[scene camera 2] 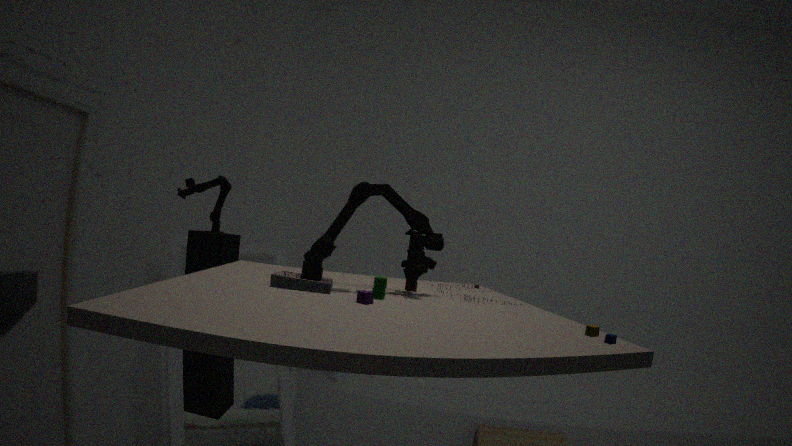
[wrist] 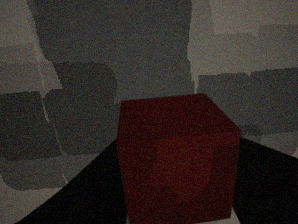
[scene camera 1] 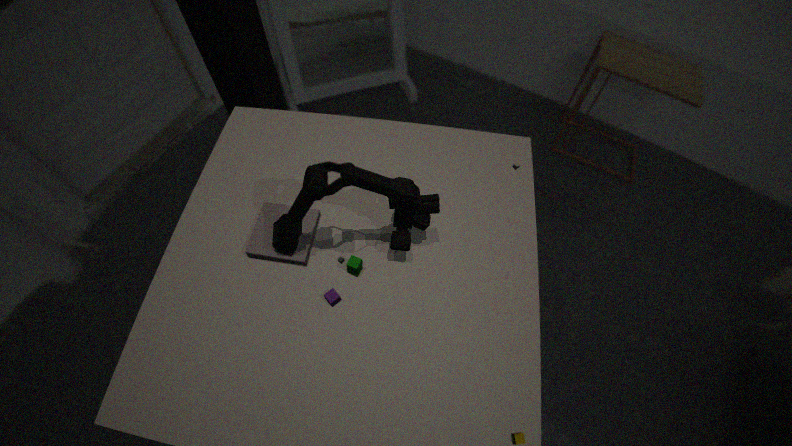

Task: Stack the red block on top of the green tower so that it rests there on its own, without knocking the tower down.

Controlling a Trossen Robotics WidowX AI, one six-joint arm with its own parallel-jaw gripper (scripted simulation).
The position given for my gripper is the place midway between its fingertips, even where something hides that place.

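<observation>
There's a red block held in my gripper (scene camera 1: 401, 234).
</observation>
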